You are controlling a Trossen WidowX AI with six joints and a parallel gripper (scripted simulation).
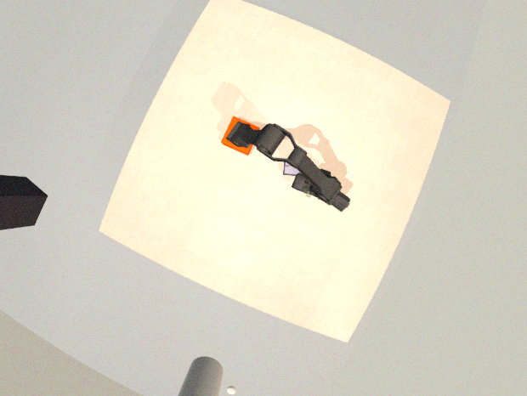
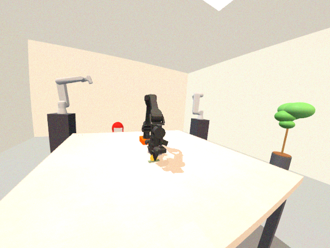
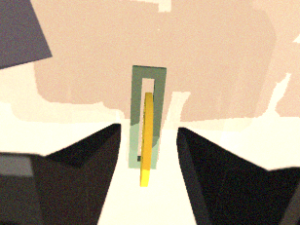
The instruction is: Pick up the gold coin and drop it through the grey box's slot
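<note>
The gold coin is 1 cm above my gripper tip.
</note>
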